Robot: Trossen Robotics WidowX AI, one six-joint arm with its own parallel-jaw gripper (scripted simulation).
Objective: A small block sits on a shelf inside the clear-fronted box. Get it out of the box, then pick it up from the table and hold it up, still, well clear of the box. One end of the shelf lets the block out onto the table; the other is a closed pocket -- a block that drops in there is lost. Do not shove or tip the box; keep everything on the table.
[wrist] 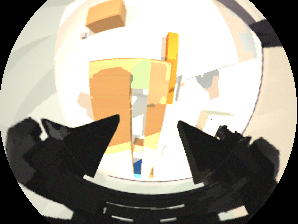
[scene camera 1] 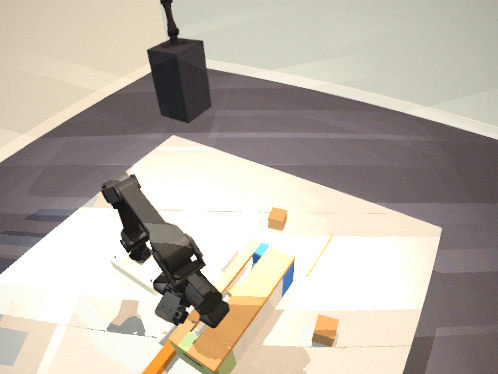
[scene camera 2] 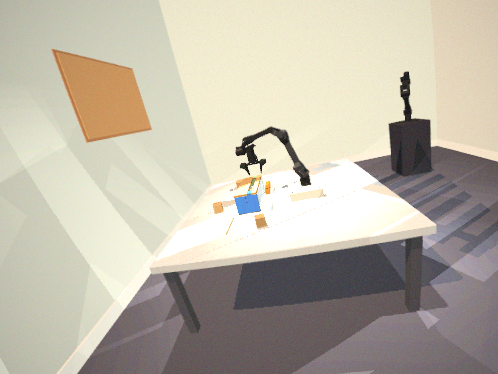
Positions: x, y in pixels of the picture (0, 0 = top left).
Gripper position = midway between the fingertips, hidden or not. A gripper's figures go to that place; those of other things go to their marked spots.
The gripper (wrist: 148, 120) is 0.10 m from the lens. A long box (wrist: 137, 89) is 0.24 m from the lens.
